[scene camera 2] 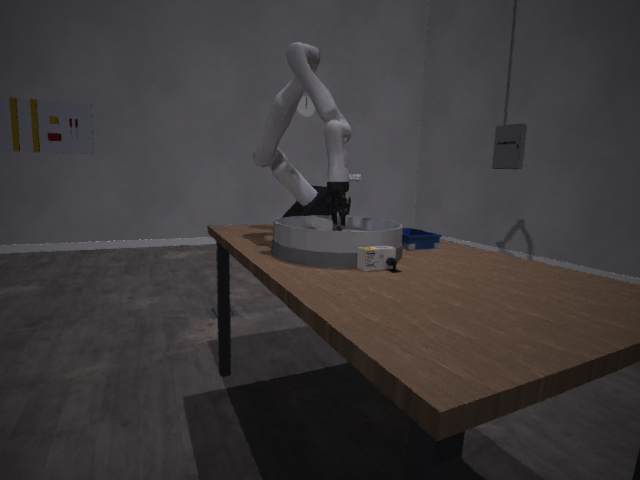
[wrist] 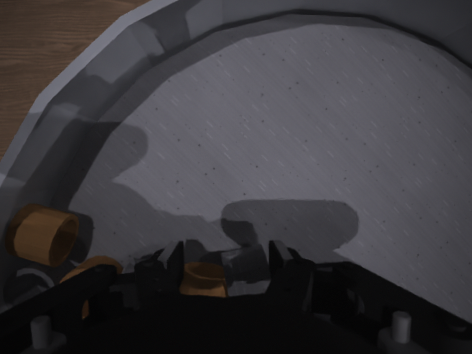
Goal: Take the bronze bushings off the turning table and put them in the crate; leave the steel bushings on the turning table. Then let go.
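The round grey turning table has a raised wall. A bronze bushing lies on its side by the wall in the wrist view. A second bronze bushing is partly hidden behind the left finger. A third bronze bushing and a steel bushing stand side by side in the gap between the fingers, their lower parts hidden. An upright steel bushing shows at the lower left. My gripper is partly open, low inside the turning table, gripping nothing. The blue crate stands beyond the turning table.
A white labelled box with a small black part stands against the near side of the turning table. The turning table's wall surrounds my fingers. The wooden table extends toward the camera.
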